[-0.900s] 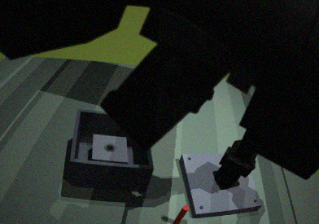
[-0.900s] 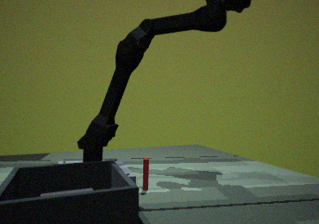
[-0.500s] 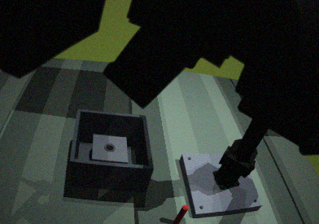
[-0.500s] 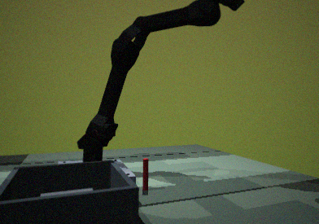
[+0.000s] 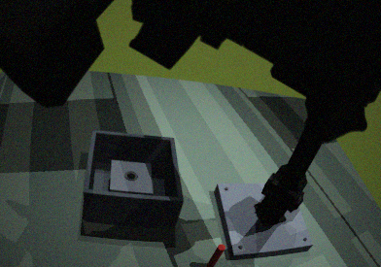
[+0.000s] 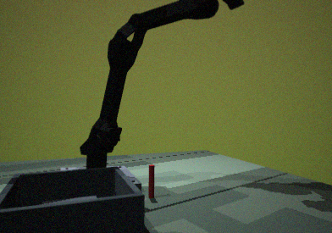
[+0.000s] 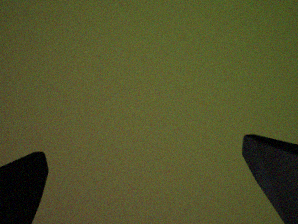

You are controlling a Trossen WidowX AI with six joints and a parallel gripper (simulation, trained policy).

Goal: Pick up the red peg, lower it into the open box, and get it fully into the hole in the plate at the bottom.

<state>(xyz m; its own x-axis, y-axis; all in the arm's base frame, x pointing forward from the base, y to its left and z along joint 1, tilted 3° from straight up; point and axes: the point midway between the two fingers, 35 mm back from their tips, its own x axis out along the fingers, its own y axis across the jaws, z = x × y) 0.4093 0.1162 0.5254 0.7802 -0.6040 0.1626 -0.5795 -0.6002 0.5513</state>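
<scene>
Now: the red peg 28 cm behind my gripper tip, 2 cm to the right of it and 50 cm below it. Also, from my gripper tip: plate: 15 cm behind, 24 cm to the right, 50 cm below; box: 15 cm behind, 24 cm to the right, 52 cm below.
</scene>
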